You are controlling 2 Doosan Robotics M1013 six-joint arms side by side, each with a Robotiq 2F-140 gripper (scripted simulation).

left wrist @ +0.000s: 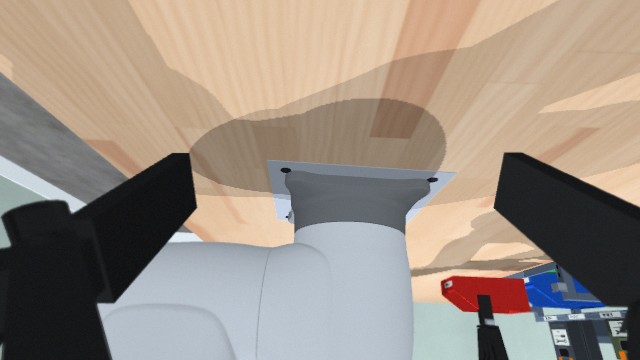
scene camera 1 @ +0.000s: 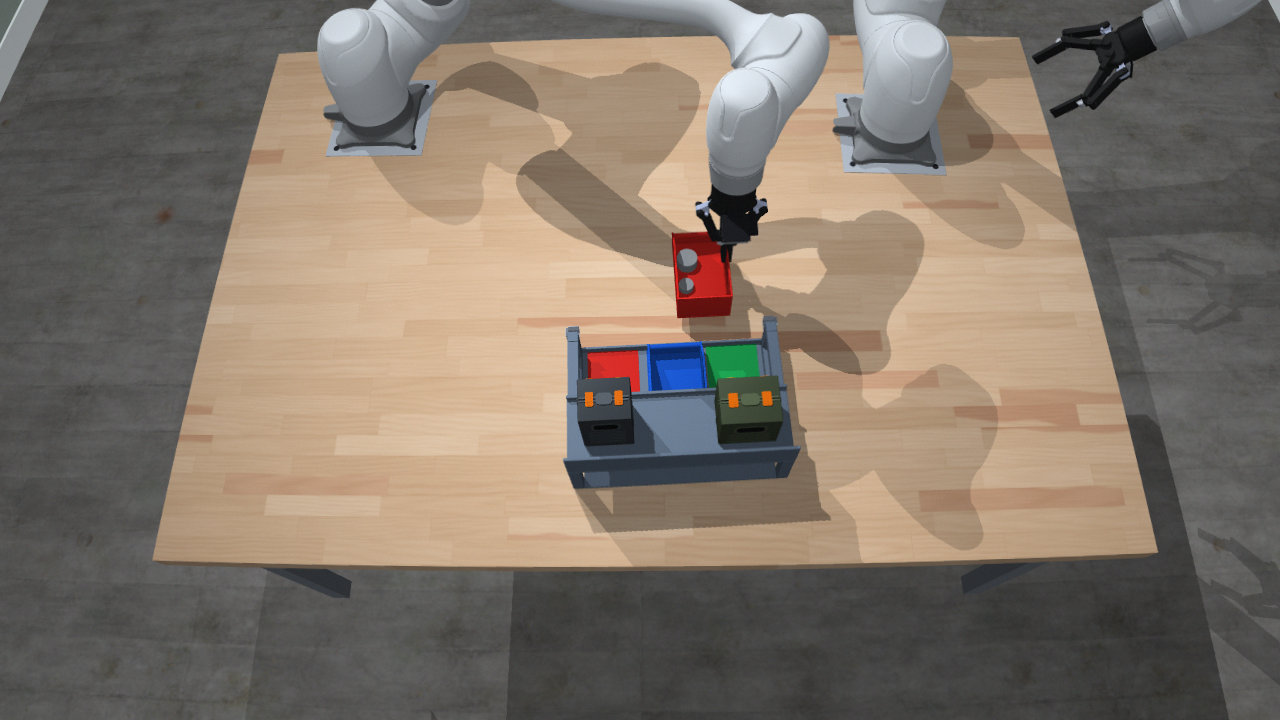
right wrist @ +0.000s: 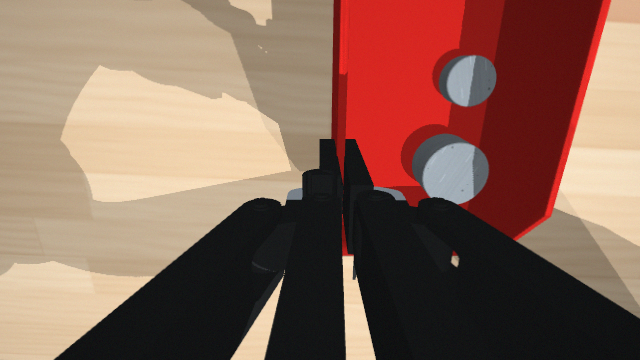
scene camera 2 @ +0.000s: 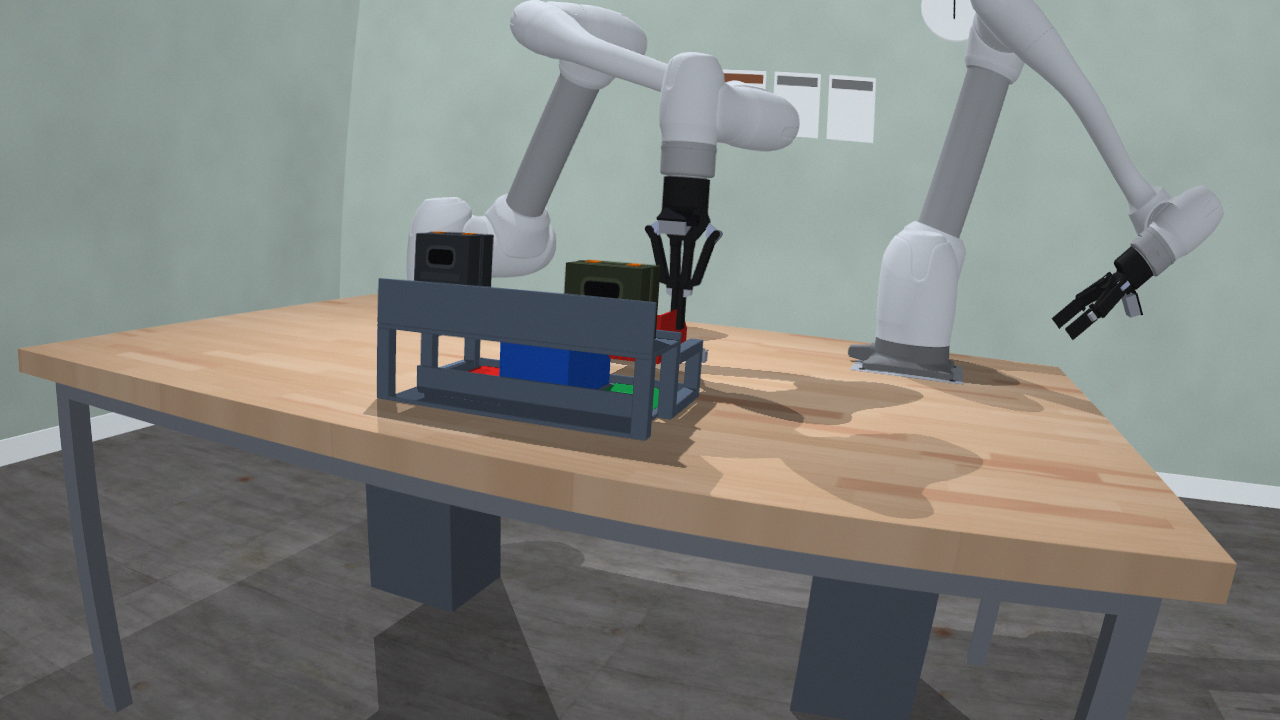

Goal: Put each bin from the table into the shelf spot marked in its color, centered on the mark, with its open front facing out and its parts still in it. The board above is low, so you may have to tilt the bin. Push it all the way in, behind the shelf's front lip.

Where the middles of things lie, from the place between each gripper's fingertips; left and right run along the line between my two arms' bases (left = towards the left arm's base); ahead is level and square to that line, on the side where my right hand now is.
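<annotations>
Blue bin point(scene camera 2: 581, 369), counted from my left hand point(scene camera 1: 1043, 86): 76 cm to the right, 70 cm ahead, 8 cm below. My left hand is 72 cm to the left of the red bin point(scene camera 1: 711, 278), 47 cm short of it and 5 cm above it.
The blue bin, counted from my right hand point(scene camera 2: 676, 328), is 26 cm ahead, 8 cm to the right and 7 cm below. My right hand is 5 cm to the left of the red bin, 3 cm short of it and 4 cm above it.
</annotations>
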